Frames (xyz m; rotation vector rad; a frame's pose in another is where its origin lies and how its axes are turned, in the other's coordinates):
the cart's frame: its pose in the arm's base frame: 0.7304 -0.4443 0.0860 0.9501 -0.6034 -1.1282
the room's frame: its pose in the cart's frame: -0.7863 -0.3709 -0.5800 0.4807 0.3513 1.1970
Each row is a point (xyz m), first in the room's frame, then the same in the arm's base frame.
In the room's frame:
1: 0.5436 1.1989 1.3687
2: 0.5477 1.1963 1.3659
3: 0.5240 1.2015 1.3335
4: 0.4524 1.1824 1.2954
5: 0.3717 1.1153 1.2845
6: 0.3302 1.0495 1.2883
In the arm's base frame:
1: -0.4293 0.0184 0.9454
2: -0.4238 0.0181 0.9466
3: -0.4210 0.0507 0.9227
4: -0.4282 0.0818 0.8458
5: -0.4297 0.0644 0.7417
6: -0.4183 0.0290 0.6732

